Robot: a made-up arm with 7 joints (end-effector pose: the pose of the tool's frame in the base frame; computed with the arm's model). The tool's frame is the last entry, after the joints.
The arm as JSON. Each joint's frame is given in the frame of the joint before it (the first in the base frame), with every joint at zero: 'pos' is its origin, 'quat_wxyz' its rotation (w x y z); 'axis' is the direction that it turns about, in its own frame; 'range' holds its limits. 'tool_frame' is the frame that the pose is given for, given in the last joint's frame.
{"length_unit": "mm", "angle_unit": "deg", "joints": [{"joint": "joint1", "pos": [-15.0, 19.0, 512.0], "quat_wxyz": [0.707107, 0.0, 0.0, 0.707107], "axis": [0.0, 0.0, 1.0], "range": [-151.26, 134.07]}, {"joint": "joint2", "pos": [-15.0, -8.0, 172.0], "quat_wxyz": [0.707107, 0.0, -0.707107, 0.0], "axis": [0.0, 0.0, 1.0], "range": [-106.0, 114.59]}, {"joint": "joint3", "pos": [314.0, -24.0, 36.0], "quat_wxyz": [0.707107, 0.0, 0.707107, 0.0], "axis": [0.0, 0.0, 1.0], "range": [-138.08, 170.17]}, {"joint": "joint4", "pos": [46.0, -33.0, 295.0], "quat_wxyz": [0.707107, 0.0, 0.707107, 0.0], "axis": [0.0, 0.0, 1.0], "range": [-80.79, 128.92]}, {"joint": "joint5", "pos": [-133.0, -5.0, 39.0], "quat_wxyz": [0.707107, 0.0, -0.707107, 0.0], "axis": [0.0, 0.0, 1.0], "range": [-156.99, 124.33]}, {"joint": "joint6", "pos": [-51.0, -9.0, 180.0], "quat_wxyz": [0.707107, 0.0, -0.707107, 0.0], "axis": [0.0, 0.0, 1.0], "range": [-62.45, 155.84]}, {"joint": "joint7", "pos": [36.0, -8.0, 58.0], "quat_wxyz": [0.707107, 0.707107, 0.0, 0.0], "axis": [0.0, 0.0, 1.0], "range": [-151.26, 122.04]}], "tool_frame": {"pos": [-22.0, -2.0, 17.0], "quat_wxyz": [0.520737, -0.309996, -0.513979, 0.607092]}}
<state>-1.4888 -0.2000 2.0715 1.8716 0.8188 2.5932 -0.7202</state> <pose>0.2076 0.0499 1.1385 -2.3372 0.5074 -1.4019</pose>
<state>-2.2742 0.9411 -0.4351 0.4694 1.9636 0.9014 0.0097</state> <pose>0.2759 0.4262 1.4639 -1.9179 -0.4960 -1.9057</pose>
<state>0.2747 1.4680 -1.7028 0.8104 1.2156 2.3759 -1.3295</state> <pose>-0.6094 -0.5511 0.7518 2.1351 1.0067 0.9500</pose>
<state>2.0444 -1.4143 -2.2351 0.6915 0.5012 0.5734 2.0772</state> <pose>-0.1297 0.8945 0.9756 -1.9428 1.0715 -0.2897</pose>
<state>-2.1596 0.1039 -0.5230 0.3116 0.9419 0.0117 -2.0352</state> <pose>-0.2444 -0.0495 1.6168 1.9340 -1.3347 -1.8014</pose>
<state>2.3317 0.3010 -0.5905 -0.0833 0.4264 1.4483 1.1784</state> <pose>0.1928 -0.0983 1.6068 -1.2343 -0.4057 2.0274</pose>
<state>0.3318 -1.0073 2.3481 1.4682 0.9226 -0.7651 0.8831</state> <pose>0.2349 0.2705 1.2004 0.6530 1.0879 0.1479</pose>
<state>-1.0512 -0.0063 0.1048 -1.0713 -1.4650 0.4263 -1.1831</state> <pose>-0.1928 0.2589 1.3551 -2.5301 0.1678 2.0803</pose>
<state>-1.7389 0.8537 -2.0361 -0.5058 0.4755 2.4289 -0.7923</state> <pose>0.1329 0.6572 1.3012 -0.4916 1.0095 0.7659</pose>
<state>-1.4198 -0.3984 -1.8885 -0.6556 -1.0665 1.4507 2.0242</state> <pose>0.2186 -0.4363 1.3792 -1.4012 -0.9078 2.8596</pose>
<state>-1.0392 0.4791 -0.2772 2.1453 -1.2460 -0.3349 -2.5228</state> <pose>-0.0865 -0.1699 1.3055 0.7193 0.9334 -1.4258</pose>
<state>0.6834 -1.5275 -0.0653 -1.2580 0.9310 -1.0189 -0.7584</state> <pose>0.6182 0.5413 0.9072 2.2397 0.1505 0.5290</pose>
